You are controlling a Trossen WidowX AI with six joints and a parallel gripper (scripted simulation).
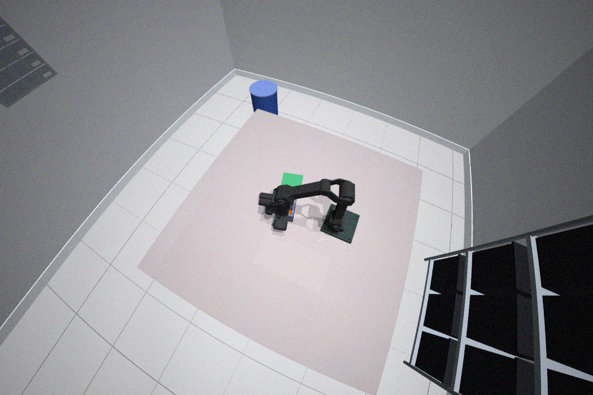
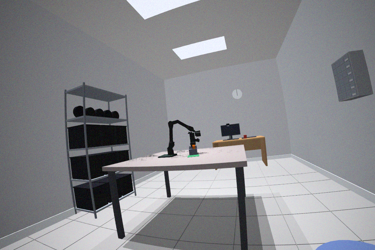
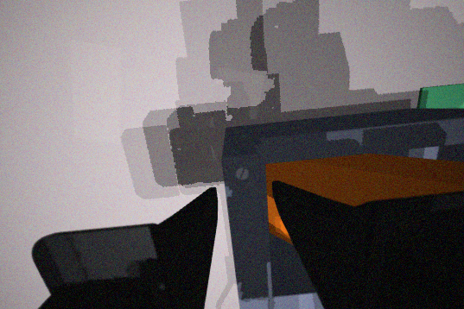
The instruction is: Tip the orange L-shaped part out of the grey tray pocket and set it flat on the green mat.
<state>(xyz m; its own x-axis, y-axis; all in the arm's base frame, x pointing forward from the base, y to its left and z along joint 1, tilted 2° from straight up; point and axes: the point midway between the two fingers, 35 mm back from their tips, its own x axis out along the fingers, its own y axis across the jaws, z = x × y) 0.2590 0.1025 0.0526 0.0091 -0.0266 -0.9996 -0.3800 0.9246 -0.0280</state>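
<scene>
Now: the orange L-shaped part 1 cm ahead of my gripper tip, 5 cm to the right of it and 1 cm above it. The rest, counted from my gripper tip: green mat (8 cm ahead, 21 cm to the right, 5 cm below).
</scene>
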